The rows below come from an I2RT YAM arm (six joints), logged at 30 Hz.
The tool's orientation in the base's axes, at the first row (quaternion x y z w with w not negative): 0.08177, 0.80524, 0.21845, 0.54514
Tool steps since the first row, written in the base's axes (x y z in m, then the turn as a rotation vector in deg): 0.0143, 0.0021, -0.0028, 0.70, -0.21, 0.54; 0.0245, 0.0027, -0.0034, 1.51, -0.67, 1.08; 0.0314, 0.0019, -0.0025, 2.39, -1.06, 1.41; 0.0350, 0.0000, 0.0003, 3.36, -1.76, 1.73; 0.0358, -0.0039, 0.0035, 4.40, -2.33, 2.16; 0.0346, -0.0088, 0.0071, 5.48, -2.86, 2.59; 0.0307, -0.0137, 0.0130, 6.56, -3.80, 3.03; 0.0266, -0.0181, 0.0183, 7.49, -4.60, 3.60; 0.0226, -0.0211, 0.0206, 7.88, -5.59, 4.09; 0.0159, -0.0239, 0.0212, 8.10, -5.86, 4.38; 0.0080, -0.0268, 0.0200, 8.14, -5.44, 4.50
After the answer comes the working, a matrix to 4 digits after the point.
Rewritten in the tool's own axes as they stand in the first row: -0.0025, -0.0009, 0.0145, -0.81, -0.02, 0.42; -0.0057, -0.0017, 0.0241, -1.75, -0.28, 0.87; -0.0095, -0.0028, 0.0300, -2.52, -0.58, 1.47; -0.0140, -0.0036, 0.0319, -3.43, -1.16, 2.07; -0.0184, -0.0057, 0.0306, -4.41, -1.59, 2.74; -0.0228, -0.0084, 0.0271, -5.39, -1.99, 3.45; -0.0281, -0.0097, 0.0204, -6.53, -2.75, 4.06; -0.0325, -0.0109, 0.0139, -7.67, -3.31, 4.52; -0.0340, -0.0121, 0.0087, -8.60, -4.02, 4.46; -0.0329, -0.0136, 0.0017, -9.03, -4.15, 4.50; -0.0299, -0.0159, -0.0059, -9.00, -3.73, 4.61
The tool's axes in the first row as the columns of a matrix, in the base's axes (rounded; the answer above uses it unrounded):
-0.3923, -0.1065, 0.9137
0.3699, 0.8912, 0.2627
-0.8422, 0.4410, -0.3102

